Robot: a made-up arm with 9 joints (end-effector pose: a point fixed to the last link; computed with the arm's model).
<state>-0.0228 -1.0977 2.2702 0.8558 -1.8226 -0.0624 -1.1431 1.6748 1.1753</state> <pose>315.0 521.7 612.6 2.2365 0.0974 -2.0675</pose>
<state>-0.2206 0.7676 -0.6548 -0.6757 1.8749 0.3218 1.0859 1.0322 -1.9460</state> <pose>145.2 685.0 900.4 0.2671 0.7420 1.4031</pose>
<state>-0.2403 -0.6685 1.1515 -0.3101 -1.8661 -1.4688 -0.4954 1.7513 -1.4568</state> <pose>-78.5 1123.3 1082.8 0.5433 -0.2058 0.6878</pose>
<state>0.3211 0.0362 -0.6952 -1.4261 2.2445 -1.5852 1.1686 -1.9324 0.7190</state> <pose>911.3 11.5 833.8 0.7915 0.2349 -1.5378</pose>
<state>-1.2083 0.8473 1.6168 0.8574 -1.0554 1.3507 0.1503 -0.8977 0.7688</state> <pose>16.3 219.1 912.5 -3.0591 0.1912 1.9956</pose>
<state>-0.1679 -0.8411 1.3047 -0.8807 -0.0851 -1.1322 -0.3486 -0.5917 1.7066</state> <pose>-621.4 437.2 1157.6 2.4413 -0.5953 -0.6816</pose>
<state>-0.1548 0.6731 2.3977 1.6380 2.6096 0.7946 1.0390 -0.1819 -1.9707</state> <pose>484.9 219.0 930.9 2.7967 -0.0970 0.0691</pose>
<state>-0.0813 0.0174 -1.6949 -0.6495 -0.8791 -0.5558 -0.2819 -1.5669 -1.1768</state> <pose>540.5 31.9 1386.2 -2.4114 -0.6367 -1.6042</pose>
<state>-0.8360 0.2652 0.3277 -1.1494 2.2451 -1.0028 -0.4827 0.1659 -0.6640</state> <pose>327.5 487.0 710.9 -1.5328 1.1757 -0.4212</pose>
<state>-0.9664 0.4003 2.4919 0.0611 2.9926 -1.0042 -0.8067 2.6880 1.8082</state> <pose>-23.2 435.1 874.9 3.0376 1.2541 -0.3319</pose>
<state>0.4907 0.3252 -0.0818 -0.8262 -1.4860 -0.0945 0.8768 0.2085 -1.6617</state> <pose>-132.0 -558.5 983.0 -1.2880 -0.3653 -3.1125</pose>
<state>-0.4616 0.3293 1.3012 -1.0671 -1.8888 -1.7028 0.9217 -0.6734 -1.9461</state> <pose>-106.1 660.6 1377.8 0.5145 -0.1549 1.9002</pose>
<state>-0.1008 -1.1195 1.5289 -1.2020 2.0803 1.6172 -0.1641 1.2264 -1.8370</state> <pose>542.0 334.6 694.9 -1.1878 -0.8627 -0.4852</pose>
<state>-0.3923 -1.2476 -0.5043 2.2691 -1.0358 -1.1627 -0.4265 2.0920 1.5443</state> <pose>159.2 127.3 942.5 -2.1718 -0.5152 2.9020</pose>
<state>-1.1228 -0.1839 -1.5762 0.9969 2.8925 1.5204 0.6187 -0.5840 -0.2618</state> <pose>81.9 555.0 757.9 -2.9016 -0.8719 2.6113</pose>
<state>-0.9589 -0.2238 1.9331 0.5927 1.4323 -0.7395 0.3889 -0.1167 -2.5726</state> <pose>-819.4 466.0 999.4 1.4665 -0.0756 3.1375</pose>
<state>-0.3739 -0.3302 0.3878 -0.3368 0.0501 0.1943 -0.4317 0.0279 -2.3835</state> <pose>51.0 -279.9 1481.3 2.7944 -1.4203 0.5043</pose>
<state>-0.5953 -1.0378 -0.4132 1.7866 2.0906 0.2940 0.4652 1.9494 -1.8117</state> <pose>-380.4 191.8 334.5 -1.2314 0.0575 2.8086</pose>
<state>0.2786 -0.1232 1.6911 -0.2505 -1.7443 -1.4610 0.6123 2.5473 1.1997</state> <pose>104.8 385.9 1363.9 -1.8371 -1.0455 -2.0860</pose>
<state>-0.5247 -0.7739 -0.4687 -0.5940 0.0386 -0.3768 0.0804 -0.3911 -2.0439</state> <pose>67.0 -4.2 1618.3 -0.4389 -1.2537 -2.2027</pose>
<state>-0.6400 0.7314 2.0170 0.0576 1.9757 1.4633 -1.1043 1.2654 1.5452</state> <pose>-240.4 349.5 1027.3 2.9049 -0.8811 -1.9464</pose>
